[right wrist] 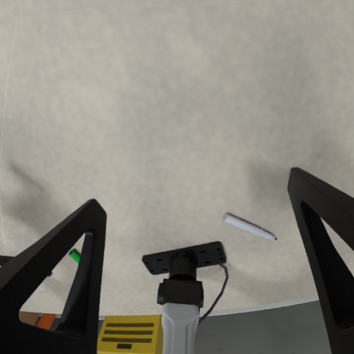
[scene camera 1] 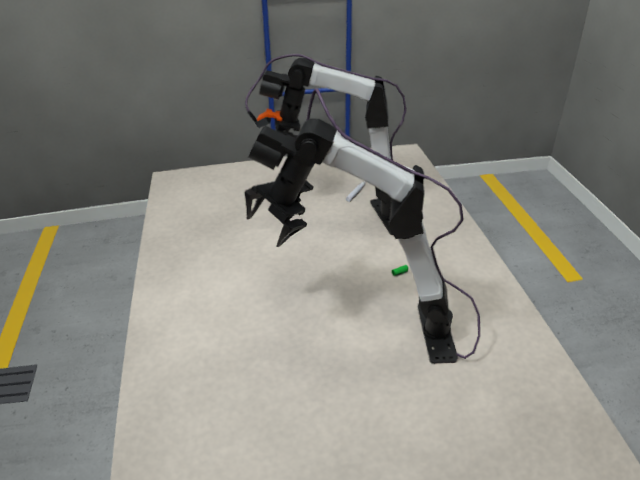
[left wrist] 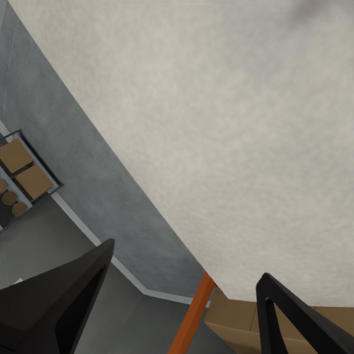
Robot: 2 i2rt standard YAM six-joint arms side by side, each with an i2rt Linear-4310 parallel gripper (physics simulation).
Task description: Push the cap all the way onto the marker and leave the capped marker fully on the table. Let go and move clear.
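Frame: origin at the left arm's base, x ahead, y left, z up, level; millimetres.
Where they show: left gripper, between the fingertips: (scene camera 1: 263, 232); left arm's base, origin of its link: (scene camera 1: 436, 332); right arm's base, origin of its link: (scene camera 1: 389, 216).
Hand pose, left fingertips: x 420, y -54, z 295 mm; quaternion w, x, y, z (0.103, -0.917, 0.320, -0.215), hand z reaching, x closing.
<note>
Things, the pixels of their top centre, and the offset from my left fingertips. Level surfaces: height alone.
- white marker, centre of its top: (scene camera 1: 357, 188) dx -268, dy -611, dz -277 mm
- table, height of its surface: dz -295 mm
- green cap, centre of its top: (scene camera 1: 400, 267) dx -358, dy -178, dz -276 mm
The white marker (scene camera 1: 355, 191) (right wrist: 248, 226) lies uncapped on the table (scene camera 1: 217, 361), near the right arm's base. Its dark tip points right in the right wrist view. The green cap (scene camera 1: 400, 270) (right wrist: 75, 255) lies apart from it, beside the left arm's lower link in the scene view, and shows partly behind a finger in the right wrist view. My left gripper (scene camera 1: 264, 230) (left wrist: 189, 264) is open and empty above the table, left of both. My right gripper (right wrist: 187, 192) is open and empty, above the table; the left arm mostly hides it in the scene view.
The left arm's base (scene camera 1: 442, 351) stands at the table's right side in the scene view. The right arm's base (right wrist: 215, 252) is close to the marker. The two arms overlap in the scene view. A yellow box (right wrist: 130, 332) and cardboard boxes (left wrist: 232, 312) stand beyond the table edges.
</note>
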